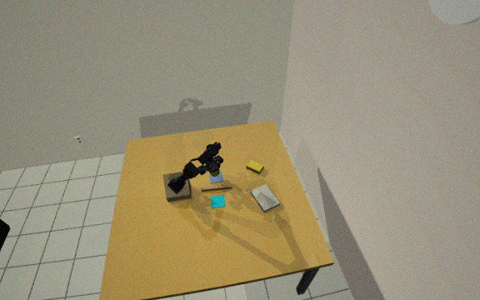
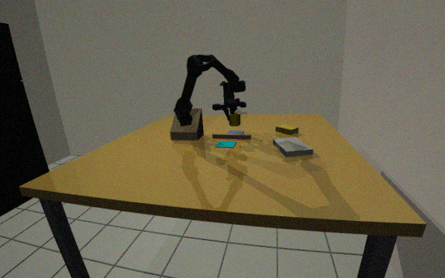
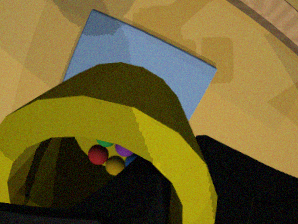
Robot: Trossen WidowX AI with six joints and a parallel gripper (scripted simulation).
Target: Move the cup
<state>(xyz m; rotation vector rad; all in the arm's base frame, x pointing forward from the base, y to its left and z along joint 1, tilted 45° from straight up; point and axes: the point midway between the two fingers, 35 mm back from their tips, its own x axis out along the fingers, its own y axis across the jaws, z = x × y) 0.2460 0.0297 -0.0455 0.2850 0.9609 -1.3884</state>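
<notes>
My gripper tip is now 190 mm to the left of the cyan pad, 90 mm above it and 10 mm past it. From my gripper tip the other things lie so: yellow cup (20 mm ahead, 10 mm to the left); grey flat box (300 mm ahead, 270 mm to the right, 70 mm below); thin bar (90 mm to the right, 80 mm below, 10 mm ahead).
</notes>
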